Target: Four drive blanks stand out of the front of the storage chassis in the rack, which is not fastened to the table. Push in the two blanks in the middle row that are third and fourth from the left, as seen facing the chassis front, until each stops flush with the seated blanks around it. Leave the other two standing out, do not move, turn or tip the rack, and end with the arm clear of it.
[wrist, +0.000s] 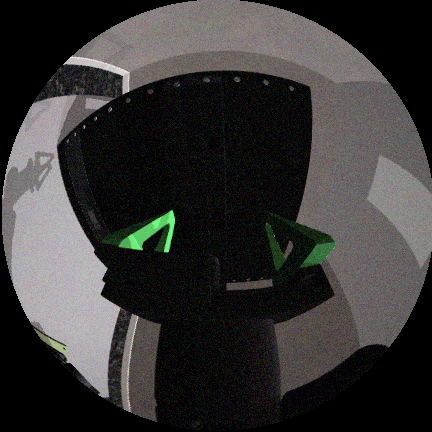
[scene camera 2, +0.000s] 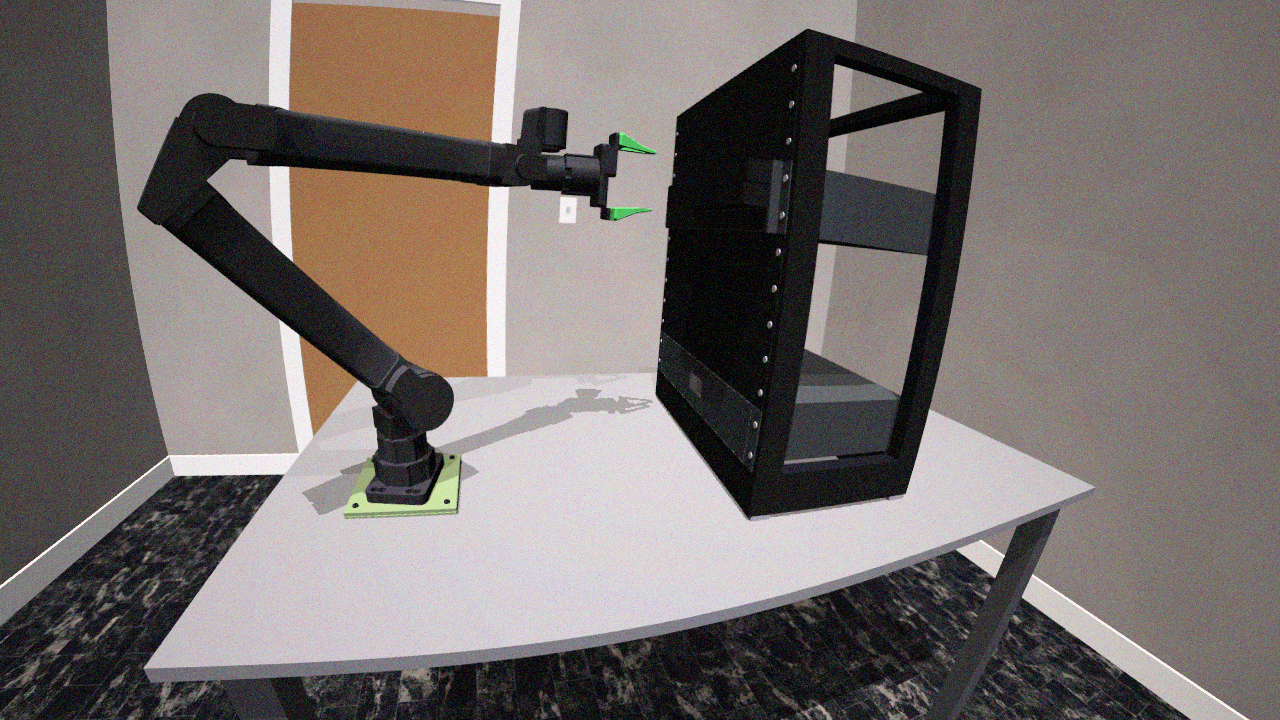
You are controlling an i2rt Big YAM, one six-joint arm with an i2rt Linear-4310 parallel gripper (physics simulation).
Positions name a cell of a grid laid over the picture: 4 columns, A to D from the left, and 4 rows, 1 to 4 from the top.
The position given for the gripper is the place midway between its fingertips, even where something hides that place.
In view: the gripper (scene camera 2: C2) and a black rack (scene camera 2: C2).
The black rack shows as well in the wrist view (wrist: C2). The gripper also shows in the wrist view (wrist: C2).
